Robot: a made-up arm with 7 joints. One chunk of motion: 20 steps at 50 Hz.
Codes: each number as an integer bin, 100 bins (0 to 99) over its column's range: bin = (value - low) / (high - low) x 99, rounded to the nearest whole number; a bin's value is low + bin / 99 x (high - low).
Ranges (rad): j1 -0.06..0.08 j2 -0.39..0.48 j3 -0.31..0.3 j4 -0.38..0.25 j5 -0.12..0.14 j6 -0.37..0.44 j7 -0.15..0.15
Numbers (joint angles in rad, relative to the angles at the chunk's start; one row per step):
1: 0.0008 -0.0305 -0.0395 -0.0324 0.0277 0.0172 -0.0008
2: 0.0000 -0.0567 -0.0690 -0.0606 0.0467 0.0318 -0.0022
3: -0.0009 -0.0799 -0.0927 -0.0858 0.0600 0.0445 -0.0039
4: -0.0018 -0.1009 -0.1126 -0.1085 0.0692 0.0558 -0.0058
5: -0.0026 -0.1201 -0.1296 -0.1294 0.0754 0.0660 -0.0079
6: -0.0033 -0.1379 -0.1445 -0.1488 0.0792 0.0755 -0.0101
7: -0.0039 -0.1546 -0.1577 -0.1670 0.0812 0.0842 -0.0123
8: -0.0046 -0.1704 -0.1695 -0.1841 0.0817 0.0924 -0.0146
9: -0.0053 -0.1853 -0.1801 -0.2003 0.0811 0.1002 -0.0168
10: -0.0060 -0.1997 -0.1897 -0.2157 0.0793 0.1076 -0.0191
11: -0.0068 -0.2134 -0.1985 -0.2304 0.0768 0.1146 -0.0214
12: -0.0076 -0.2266 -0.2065 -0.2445 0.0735 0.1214 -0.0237
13: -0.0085 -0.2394 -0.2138 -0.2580 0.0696 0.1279 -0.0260
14: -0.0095 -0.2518 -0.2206 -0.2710 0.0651 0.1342 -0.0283
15: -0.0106 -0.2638 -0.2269 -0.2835 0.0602 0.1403 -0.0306
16: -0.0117 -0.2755 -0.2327 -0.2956 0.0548 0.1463 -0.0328
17: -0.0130 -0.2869 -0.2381 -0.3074 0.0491 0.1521 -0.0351
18: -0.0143 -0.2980 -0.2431 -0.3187 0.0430 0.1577 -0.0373
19: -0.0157 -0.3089 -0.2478 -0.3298 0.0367 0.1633 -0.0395
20: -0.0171 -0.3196 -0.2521 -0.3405 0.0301 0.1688 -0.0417
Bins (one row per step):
1: 43 41 44 55 56 47 49
2: 42 38 39 50 63 49 49
3: 42 35 35 46 69 51 48
4: 41 33 32 43 72 52 48
5: 41 31 29 39 74 53 47
6: 40 29 27 36 76 54 46
7: 40 27 25 33 77 56 45
8: 39 25 23 31 77 57 45
9: 39 23 21 28 77 57 44
10: 38 22 20 26 76 58 43
11: 38 20 18 24 75 59 42
12: 37 19 17 21 74 60 42
13: 36 17 16 19 72 61 41
14: 36 16 15 17 70 62 40
15: 35 14 13 15 69 62 39
16: 34 13 13 13 67 63 39
17: 33 12 12 11 64 64 38
18: 32 10 11 10 62 64 37
19: 31 9 10 8 60 65 36
20: 30 8 9 6 57 66 36

